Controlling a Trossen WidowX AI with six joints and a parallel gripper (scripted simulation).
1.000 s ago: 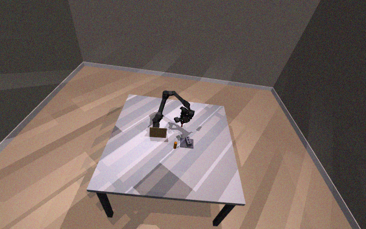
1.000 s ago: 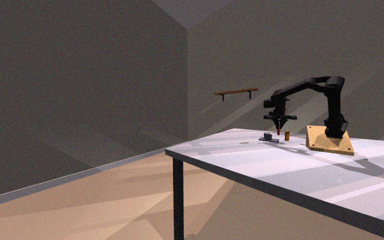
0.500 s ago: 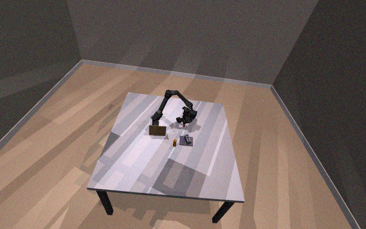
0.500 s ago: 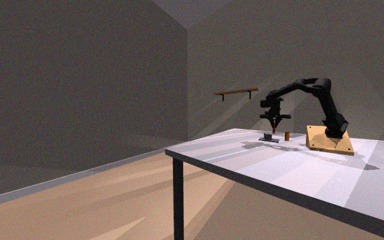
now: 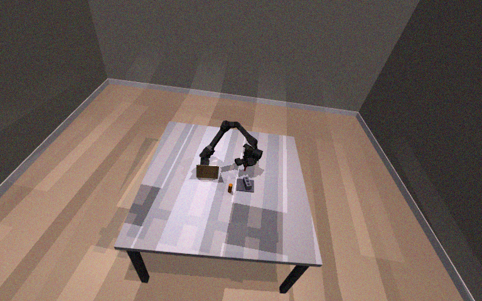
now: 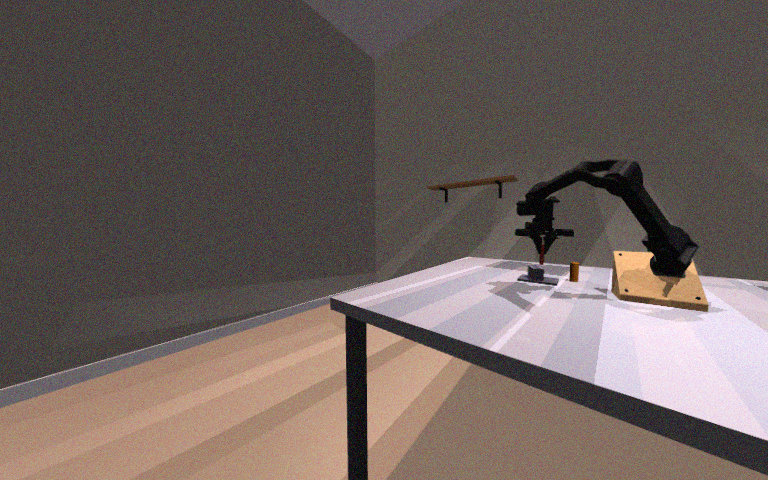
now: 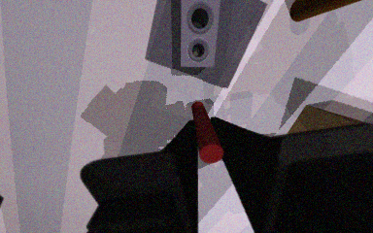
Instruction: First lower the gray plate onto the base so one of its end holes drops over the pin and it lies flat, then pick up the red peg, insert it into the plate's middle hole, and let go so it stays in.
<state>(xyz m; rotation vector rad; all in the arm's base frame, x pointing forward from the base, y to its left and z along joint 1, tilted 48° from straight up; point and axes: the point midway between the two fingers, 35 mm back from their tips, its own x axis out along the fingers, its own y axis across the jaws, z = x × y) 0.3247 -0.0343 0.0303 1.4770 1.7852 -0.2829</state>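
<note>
My gripper tip is now 9 cm to the left of the gray plate, 8 cm above it and 2 cm short of it. Round my gripper tip: gray base (12 cm below, 7 cm to the right, 1 cm ahead); then orange cylinder (15 cm to the right, 11 cm behind, 8 cm below); then red peg (right at my gripper tip).
</note>
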